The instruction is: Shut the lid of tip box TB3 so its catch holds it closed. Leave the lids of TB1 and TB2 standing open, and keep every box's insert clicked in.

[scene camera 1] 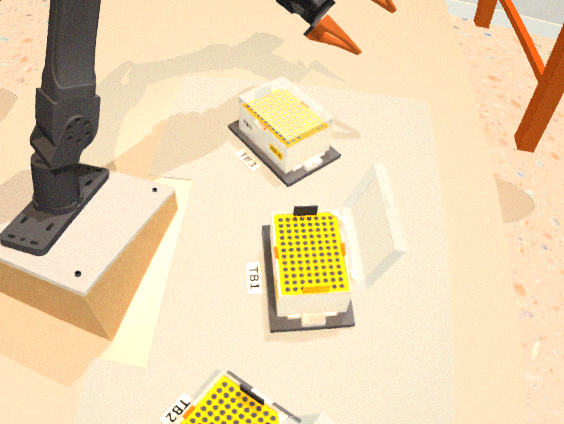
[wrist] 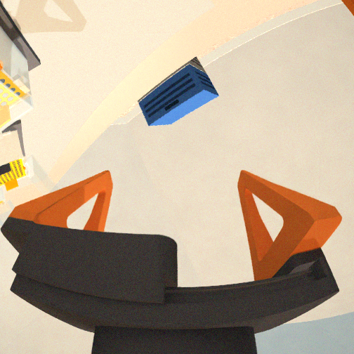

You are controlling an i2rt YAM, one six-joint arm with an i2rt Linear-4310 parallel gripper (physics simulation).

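Frame: origin at the arm's base, x left, y down, z back, level; millimetres.
Where they show: gripper, between the fingertips: (scene camera 1: pixel 378 32); arm's base, origin of its link: (scene camera 1: pixel 58 207).
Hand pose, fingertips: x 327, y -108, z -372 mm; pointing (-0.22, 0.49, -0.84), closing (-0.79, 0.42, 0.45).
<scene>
Things, the pixels of their centre, and the offset from my fingertips. "spot": a spot on its surface instead. Level surfaces: height alone.
- Tip box TB3, middle of its body: (scene camera 1: pixel 277 127) dx -82, dy +151, dz +126 mm
- TB1, middle of its body: (scene camera 1: pixel 298 263) dx -308, dy +156, dz +56 mm
- TB2's yellow insert, a spot on its surface: (scene camera 1: pixel 225 404) spot: dx -512, dy +133, dz +99 mm
- pale mat, height of its surface: dy +190 mm
Tip box TB3 (scene camera 1: pixel 262 142) stands at the back with its clear lid (scene camera 1: pixel 280 84) lying down over the yellow insert. Whether its catch holds cannot be told. TB1 (scene camera 1: pixel 314 303) stands in the middle, its clear lid (scene camera 1: pixel 376 225) open to the right and its insert (scene camera 1: pixel 311 254) seated level. TB2's yellow insert (scene camera 1: pixel 225 404) shows at the bottom edge, where the box is cut off; part of a clear panel beside it suggests an open lid. My gripper (scene camera 1: pixel 377 31) (wrist: pixel 174 177) is open and empty, above and behind TB3, apart from it. Parts of yellow-insert boxes show at the wrist view's left edge.
The robot's base stands on a block (scene camera 1: pixel 135 200) at the left. An orange frame (scene camera 1: pixel 542 95) stands at the right. The boxes are on a pale mat (scene camera 1: pixel 400 325). A blue box (wrist: pixel 180 95) lies beyond the table edge. TB1's raised lid stands between TB1 and the mat's right side.
</scene>
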